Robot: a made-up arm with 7 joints. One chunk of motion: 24 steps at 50 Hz.
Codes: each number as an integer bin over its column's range. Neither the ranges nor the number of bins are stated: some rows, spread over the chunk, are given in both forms.
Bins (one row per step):
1: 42 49 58 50 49 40 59
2: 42 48 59 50 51 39 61
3: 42 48 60 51 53 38 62
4: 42 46 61 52 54 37 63
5: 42 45 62 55 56 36 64
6: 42 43 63 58 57 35 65
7: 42 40 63 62 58 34 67
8: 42 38 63 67 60 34 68
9: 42 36 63 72 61 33 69
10: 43 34 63 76 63 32 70
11: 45 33 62 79 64 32 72
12: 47 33 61 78 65 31 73
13: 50 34 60 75 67 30 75
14: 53 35 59 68 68 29 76
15: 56 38 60 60 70 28 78
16: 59 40 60 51 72 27 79
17: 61 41 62 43 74 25 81
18: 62 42 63 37 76 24 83
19: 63 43 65 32 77 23 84
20: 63 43 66 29 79 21 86
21: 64 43 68 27 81 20 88
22: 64 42 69 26 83 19 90
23: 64 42 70 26 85 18 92
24: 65 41 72 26 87 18 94
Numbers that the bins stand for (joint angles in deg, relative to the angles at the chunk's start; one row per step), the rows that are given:
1: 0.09 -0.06 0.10 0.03 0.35 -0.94 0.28
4: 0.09 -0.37 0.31 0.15 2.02 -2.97 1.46
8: 0.09 -1.18 0.46 1.07 4.02 -5.00 2.93
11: 0.46 -1.69 0.38 1.81 5.36 -6.36 4.10
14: 1.43 -1.48 0.17 1.13 6.69 -8.39 5.28
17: 2.41 -0.87 0.38 -0.40 8.70 -11.10 6.74
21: 2.77 -0.67 0.81 -1.39 11.04 -14.48 8.80
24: 2.89 -0.87 1.10 -1.45 13.04 -15.84 10.56
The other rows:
2: 0.09 -0.16 0.17 0.03 1.02 -1.62 0.87
3: 0.09 -0.16 0.24 0.09 1.68 -2.29 1.17
5: 0.09 -0.47 0.38 0.33 2.69 -3.65 1.75
6: 0.09 -0.67 0.46 0.52 3.02 -4.33 2.05
7: 0.09 -0.98 0.46 0.76 3.35 -5.00 2.63
9: 0.09 -1.38 0.46 1.38 4.36 -5.68 3.22
10: 0.21 -1.59 0.46 1.63 5.02 -6.36 3.51
12: 0.70 -1.69 0.31 1.75 5.69 -7.03 4.40
13: 1.07 -1.59 0.24 1.56 6.36 -7.71 4.98
15: 1.80 -1.18 0.24 0.64 7.36 -9.07 5.86
16: 2.16 -0.98 0.24 0.09 8.03 -9.74 6.16
18: 2.53 -0.77 0.46 -0.77 9.37 -11.78 7.33
19: 2.65 -0.67 0.60 -1.08 9.70 -12.45 7.63
20: 2.65 -0.67 0.67 -1.27 10.37 -13.81 8.21
22: 2.77 -0.77 0.88 -1.45 11.71 -15.16 9.39
23: 2.77 -0.77 0.96 -1.45 12.37 -15.84 9.97

